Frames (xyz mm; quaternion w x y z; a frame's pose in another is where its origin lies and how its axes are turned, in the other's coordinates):
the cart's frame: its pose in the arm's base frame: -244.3 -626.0 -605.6 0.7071 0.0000 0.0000 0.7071
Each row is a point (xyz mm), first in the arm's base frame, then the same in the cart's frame.
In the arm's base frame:
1: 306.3 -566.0 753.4
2: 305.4 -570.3 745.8
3: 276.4 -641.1 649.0
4: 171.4 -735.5 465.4
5: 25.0 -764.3 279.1
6: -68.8 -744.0 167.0
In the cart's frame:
1: 60.0 -550.6 1359.0
2: 55.7 -549.7 1351.4
3: -15.1 -520.7 1254.6
4: -109.5 -415.7 1071.0
5: -138.3 -269.3 884.7
6: -118.0 -175.5 772.6

